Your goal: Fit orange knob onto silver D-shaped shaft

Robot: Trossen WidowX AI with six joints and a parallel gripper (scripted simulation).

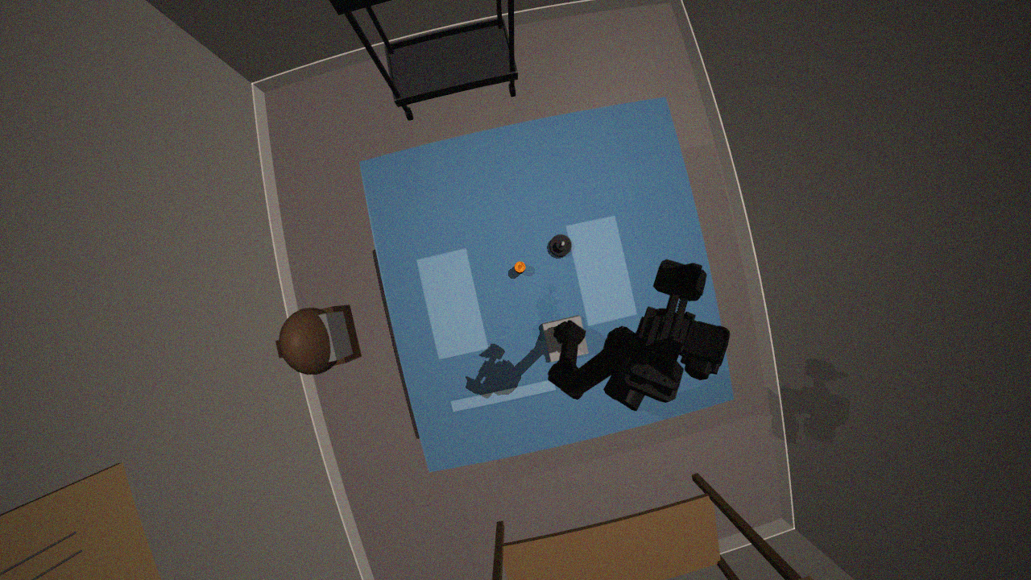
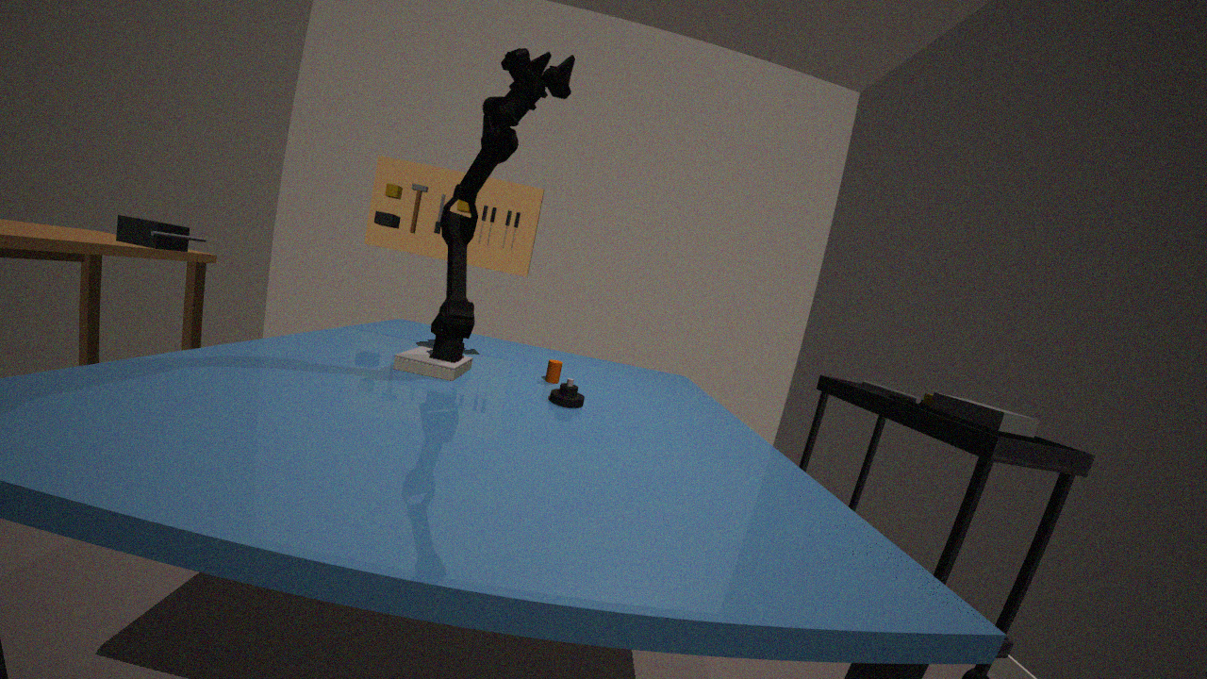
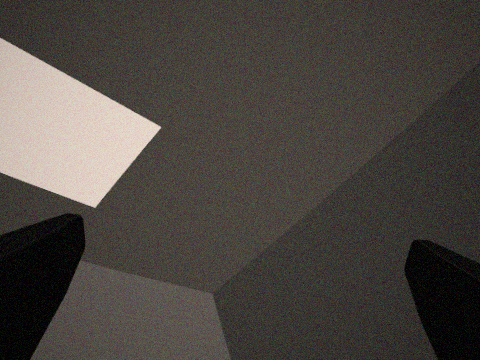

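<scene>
Now: the orange knob 140 mm ahead of my gripper tip, 140 mm to the left of it and 770 mm below it. Also, from my gripper tip: round dark pedestal (180 mm ahead, 40 mm to the right, 780 mm below).
</scene>
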